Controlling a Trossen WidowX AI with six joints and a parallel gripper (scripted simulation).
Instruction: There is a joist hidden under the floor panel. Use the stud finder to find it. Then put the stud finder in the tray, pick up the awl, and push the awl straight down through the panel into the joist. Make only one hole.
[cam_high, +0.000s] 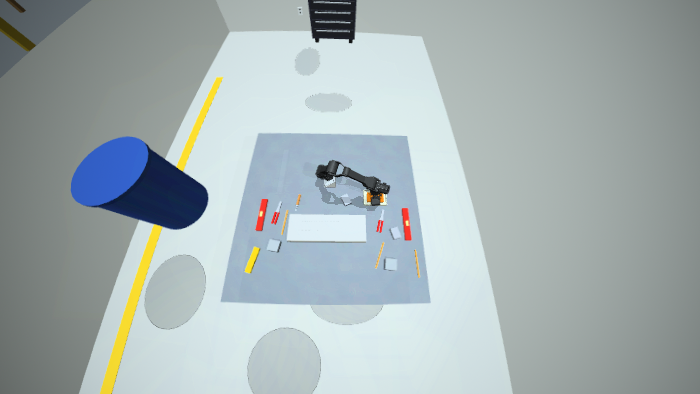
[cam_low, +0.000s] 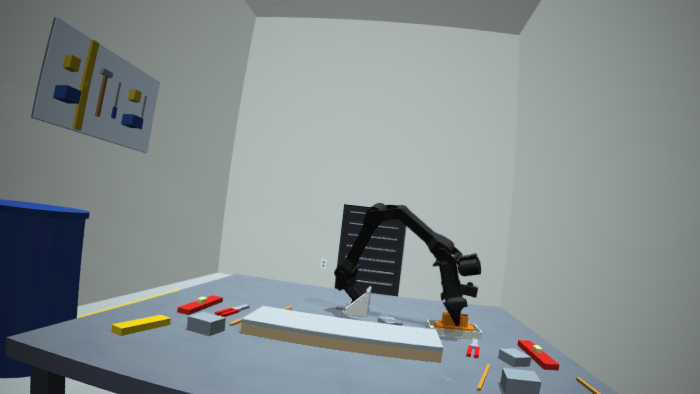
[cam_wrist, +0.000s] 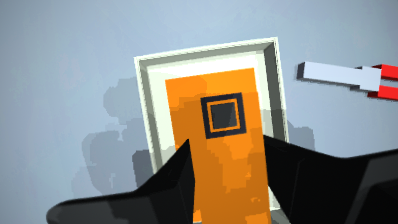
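Right now my gripper tip is 1 cm to the right of the orange stud finder and 2 cm below it. Also, from my gripper tip: awl 8 cm ahead, 57 cm to the right, 2 cm below; then tray 1 cm to the right, 2 cm below; then yellow bar 48 cm ahead, 80 cm to the right, 2 cm below.
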